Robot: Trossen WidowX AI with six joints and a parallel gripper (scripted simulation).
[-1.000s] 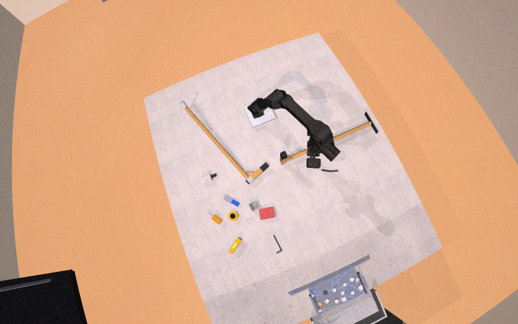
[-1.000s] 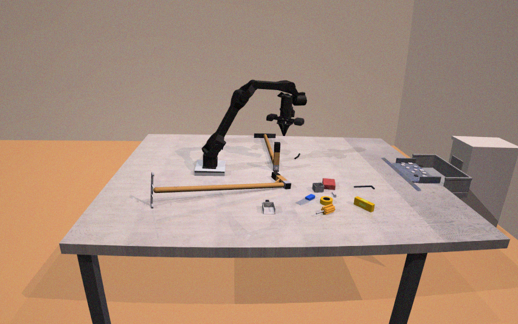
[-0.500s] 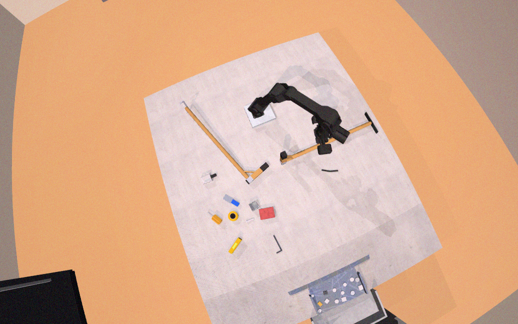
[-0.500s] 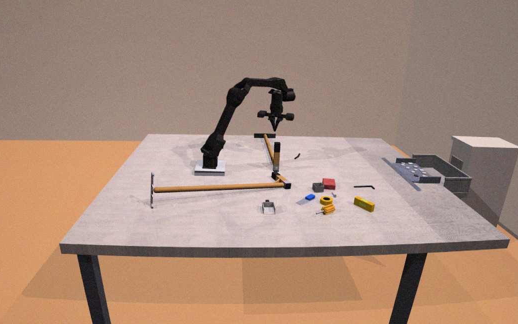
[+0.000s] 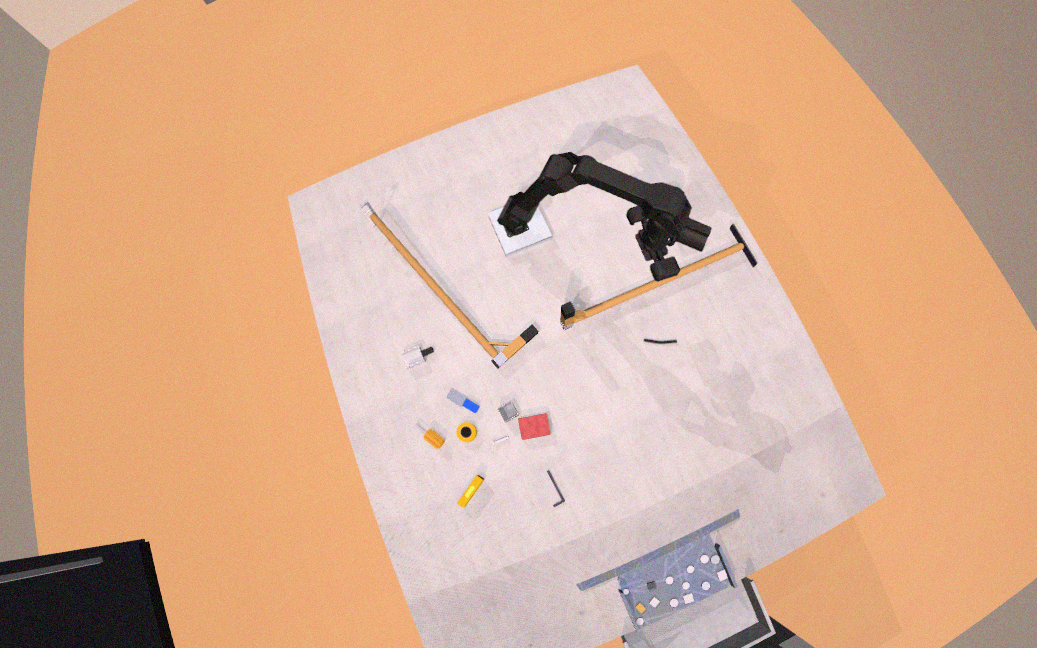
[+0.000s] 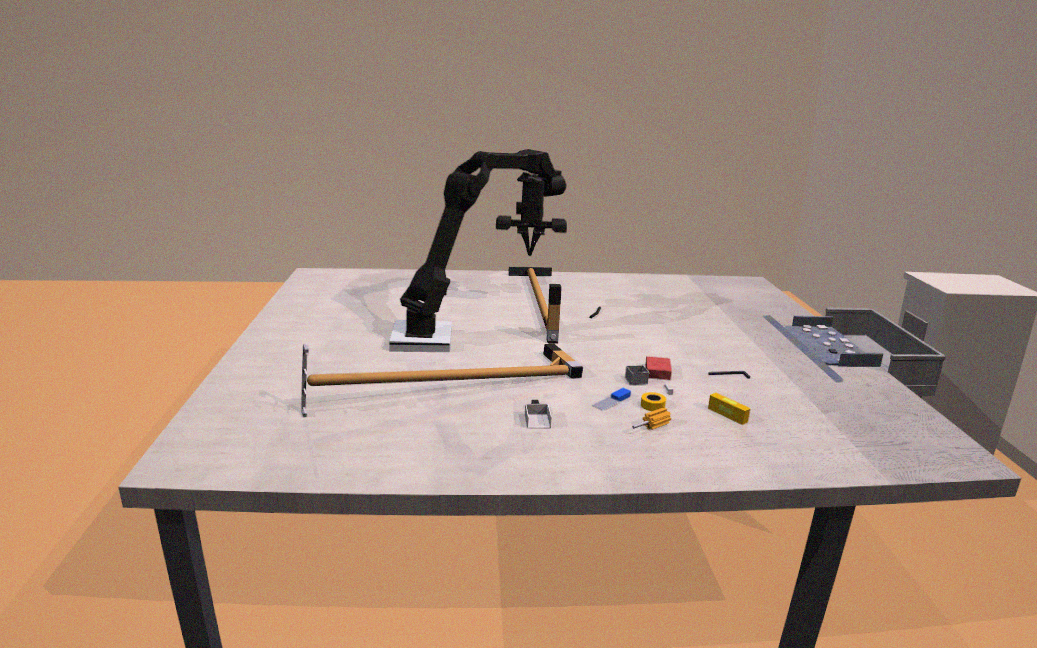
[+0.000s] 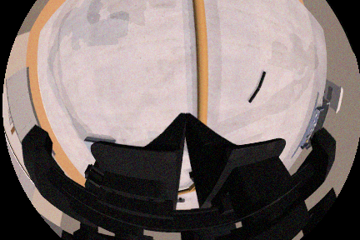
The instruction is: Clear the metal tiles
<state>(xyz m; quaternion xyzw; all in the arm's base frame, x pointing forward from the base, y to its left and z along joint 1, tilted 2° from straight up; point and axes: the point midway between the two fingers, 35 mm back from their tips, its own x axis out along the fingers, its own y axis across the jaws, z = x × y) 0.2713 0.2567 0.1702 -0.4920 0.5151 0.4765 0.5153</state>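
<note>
My gripper tip is now 10 cm above the long scraper, 5 cm to the right of it and 4 cm short of it. From my gripper tip the other things lie so: grey box (46 cm to the right, 21 cm ahead, 15 cm below); blue piece (56 cm to the right, 15 cm below, 14 cm ahead); red block (41 cm to the right, 27 cm ahead, 15 cm below).
</note>
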